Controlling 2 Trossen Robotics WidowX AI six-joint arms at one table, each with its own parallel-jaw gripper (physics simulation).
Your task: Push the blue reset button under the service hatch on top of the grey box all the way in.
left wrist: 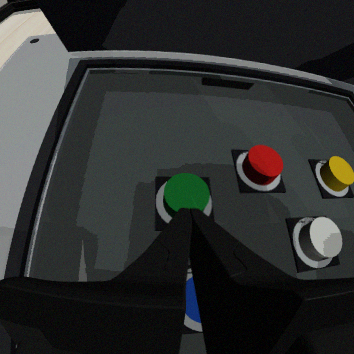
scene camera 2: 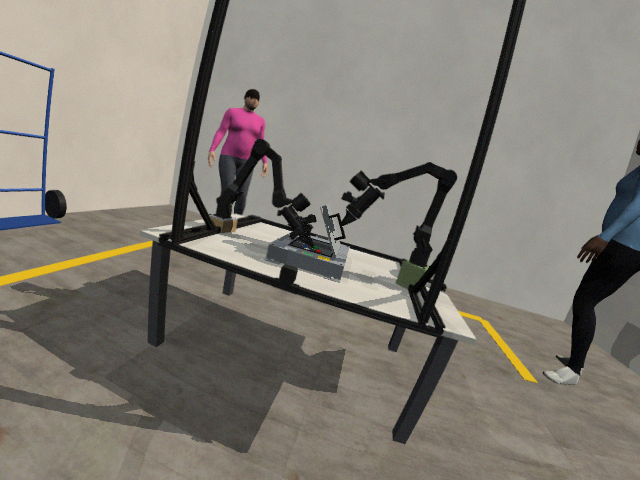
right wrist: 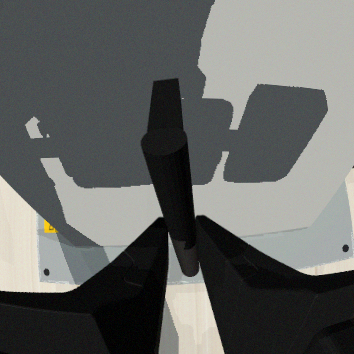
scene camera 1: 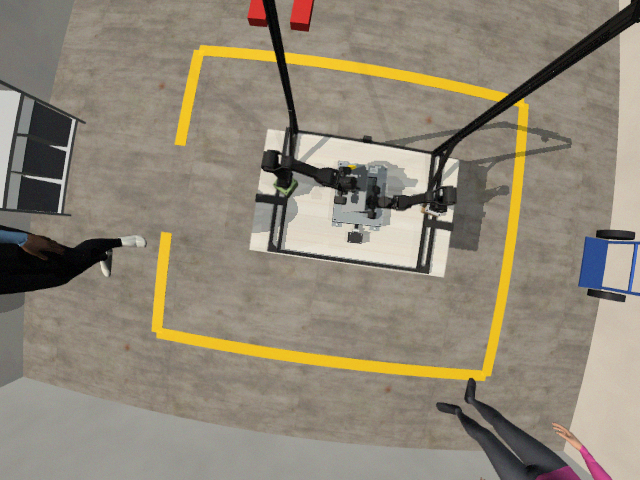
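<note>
The grey box (scene camera 1: 341,212) (scene camera 2: 305,262) stands on the table with its service hatch (scene camera 2: 328,230) (right wrist: 280,210) raised steeply. My right gripper (right wrist: 180,224) is shut on the hatch's black bar handle (right wrist: 167,172). My left gripper (left wrist: 187,216) is shut and empty, pointing down into the opening. In the left wrist view its tips overlap the lower edge of the green button (left wrist: 186,192). The blue button (left wrist: 192,300) shows through the narrow gap between the fingers, behind them; most of it is hidden, and how deep it sits cannot be told.
A red button (left wrist: 266,162), a yellow button (left wrist: 341,171) and a white button (left wrist: 325,237) stand to the right of the green one. A dark frame rims the opening. Black frame bars run along the table (scene camera 2: 361,294). A small black block (scene camera 2: 287,274) stands near the box.
</note>
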